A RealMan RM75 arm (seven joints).
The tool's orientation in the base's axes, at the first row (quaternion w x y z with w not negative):
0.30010, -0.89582, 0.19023, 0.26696
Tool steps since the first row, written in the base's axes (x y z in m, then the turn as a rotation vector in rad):
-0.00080, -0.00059, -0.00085, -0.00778, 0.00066, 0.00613
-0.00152, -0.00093, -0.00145, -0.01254, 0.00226, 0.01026
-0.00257, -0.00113, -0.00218, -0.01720, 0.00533, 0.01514
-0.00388, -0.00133, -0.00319, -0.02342, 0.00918, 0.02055
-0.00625, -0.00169, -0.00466, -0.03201, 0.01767, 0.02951
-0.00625, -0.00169, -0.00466, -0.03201, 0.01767, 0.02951
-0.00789, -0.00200, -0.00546, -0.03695, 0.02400, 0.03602
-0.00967, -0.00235, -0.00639, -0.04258, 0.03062, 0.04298
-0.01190, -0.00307, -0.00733, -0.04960, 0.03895, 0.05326
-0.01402, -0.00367, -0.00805, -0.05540, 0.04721, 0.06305
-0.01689, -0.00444, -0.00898, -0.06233, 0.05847, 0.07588
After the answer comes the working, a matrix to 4 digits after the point.
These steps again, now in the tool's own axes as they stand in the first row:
-0.00002, 0.00121, 0.00049, -0.00986, 0.00073, -0.00090
-0.00017, 0.00209, 0.00094, -0.01633, 0.00012, -0.00094
-0.00052, 0.00308, 0.00169, -0.02344, -0.00197, -0.00059
-0.00092, 0.00433, 0.00272, -0.03222, -0.00409, 0.00048
-0.00184, 0.00643, 0.00435, -0.04581, -0.01004, 0.00296
-0.00184, 0.00643, 0.00435, -0.04581, -0.01004, 0.00296
-0.00260, 0.00783, 0.00529, -0.05468, -0.01513, 0.00440
-0.00338, 0.00939, 0.00635, -0.06442, -0.02030, 0.00597
-0.00445, 0.01145, 0.00734, -0.07753, -0.02749, 0.00688
-0.00557, 0.01328, 0.00821, -0.08937, -0.03503, 0.00764
-0.00714, 0.01570, 0.00939, -0.10445, -0.04557, 0.00867

The tool's axes in the first row as the columns of a matrix, in the base's axes (rounded; the answer above uses it unrounded):
0.7851, -0.5010, -0.3641
-0.1806, -0.7475, 0.6392
-0.5925, -0.4361, -0.6773

